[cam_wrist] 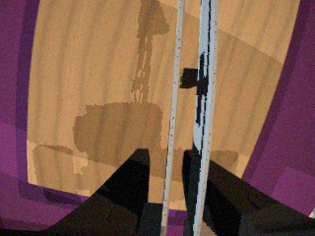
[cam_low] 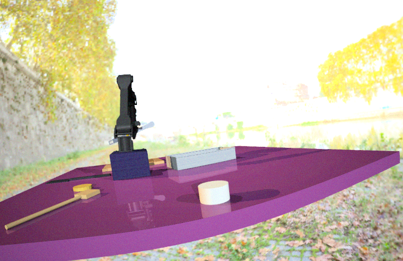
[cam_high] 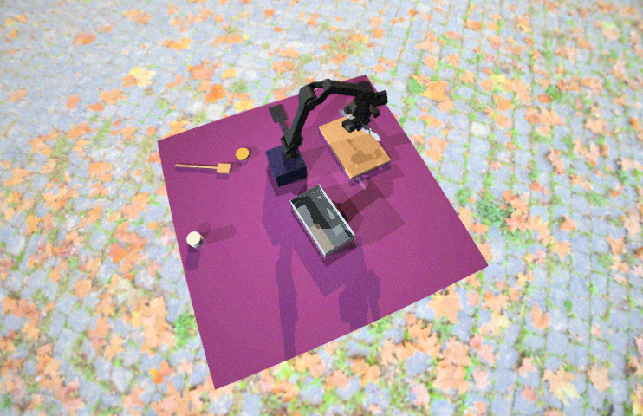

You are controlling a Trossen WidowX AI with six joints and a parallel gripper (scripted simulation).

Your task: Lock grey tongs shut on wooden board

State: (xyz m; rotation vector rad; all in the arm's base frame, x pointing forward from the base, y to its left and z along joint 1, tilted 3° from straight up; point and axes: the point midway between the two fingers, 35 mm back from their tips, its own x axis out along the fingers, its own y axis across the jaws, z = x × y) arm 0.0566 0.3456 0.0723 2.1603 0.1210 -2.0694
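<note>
Now: gripper tip 40 mm past the yellow part, 10 mm to the left of it and 30 mm below it. Also, from my gripper tip: grey roasting tin (290 mm ahead, 350 mm to the right, 130 mm below); then wooden board (30 mm behind, 10 mm to the left, 150 mm below); then black flat tool (330 mm behind, 280 mm to the right, 150 mm below).
</note>
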